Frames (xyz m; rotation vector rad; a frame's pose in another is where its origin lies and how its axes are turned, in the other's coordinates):
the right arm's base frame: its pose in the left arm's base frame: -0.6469 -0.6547 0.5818 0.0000 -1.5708 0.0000
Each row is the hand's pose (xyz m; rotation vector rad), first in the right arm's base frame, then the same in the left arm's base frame.
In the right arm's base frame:
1: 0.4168 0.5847 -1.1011 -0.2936 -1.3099 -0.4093
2: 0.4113 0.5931 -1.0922 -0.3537 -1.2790 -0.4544
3: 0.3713 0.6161 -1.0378 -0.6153 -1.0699 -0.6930
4: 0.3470 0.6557 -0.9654 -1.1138 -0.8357 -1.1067
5: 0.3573 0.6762 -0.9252 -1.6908 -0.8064 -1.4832
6: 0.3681 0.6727 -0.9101 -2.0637 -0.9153 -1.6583
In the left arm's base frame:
1: 0.4542 -0.0700 0.9986 0.1103 -2.8328 -0.6703
2: 0.4453 -0.0616 0.9931 0.0955 -2.7876 -0.7663
3: 0.3909 -0.0386 0.9531 0.0709 -2.4868 -1.1943
4: 0.3185 0.0010 0.9288 -0.0062 -1.9798 -1.9296
5: 0.2783 0.0215 0.9391 -0.1753 -1.4780 -2.6806
6: 0.2632 0.0180 0.9499 0.2968 1.0225 2.7247

